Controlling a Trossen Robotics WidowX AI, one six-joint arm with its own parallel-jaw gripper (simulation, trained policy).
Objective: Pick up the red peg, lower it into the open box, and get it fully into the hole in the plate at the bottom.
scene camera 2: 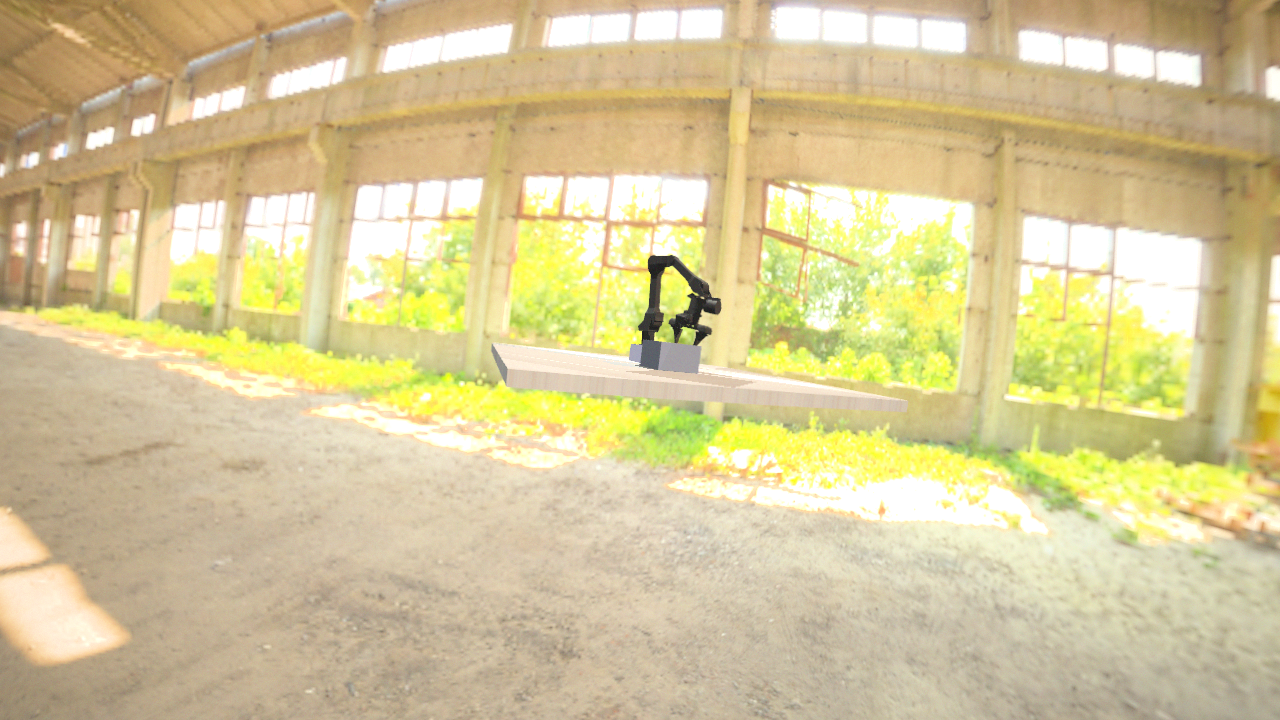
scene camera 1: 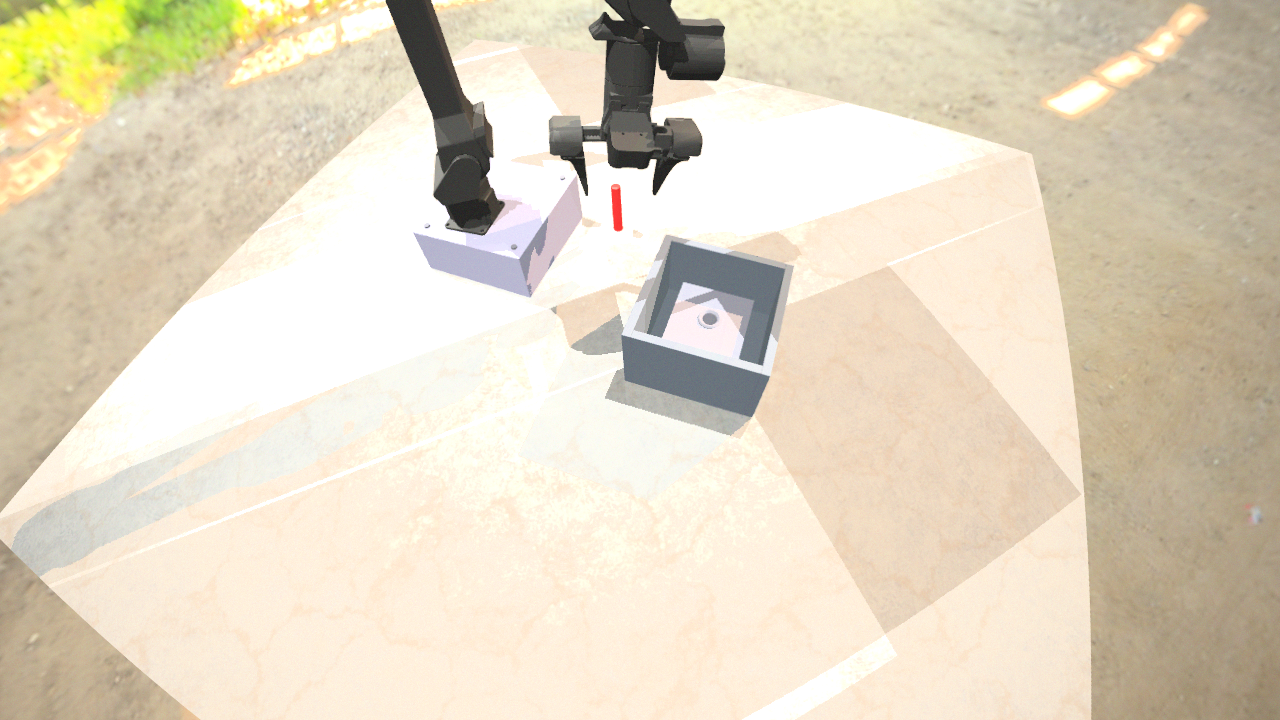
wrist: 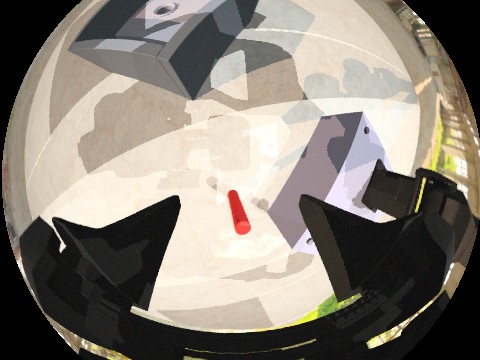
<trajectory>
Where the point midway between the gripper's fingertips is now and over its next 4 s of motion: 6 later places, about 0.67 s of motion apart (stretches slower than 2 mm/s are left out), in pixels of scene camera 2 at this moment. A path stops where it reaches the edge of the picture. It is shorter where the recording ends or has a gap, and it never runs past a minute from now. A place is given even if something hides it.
My gripper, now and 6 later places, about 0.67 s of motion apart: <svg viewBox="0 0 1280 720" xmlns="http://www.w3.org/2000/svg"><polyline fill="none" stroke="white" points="684,346 685,361 686,356 689,339 683,330 673,335 669,346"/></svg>
</trajectory>
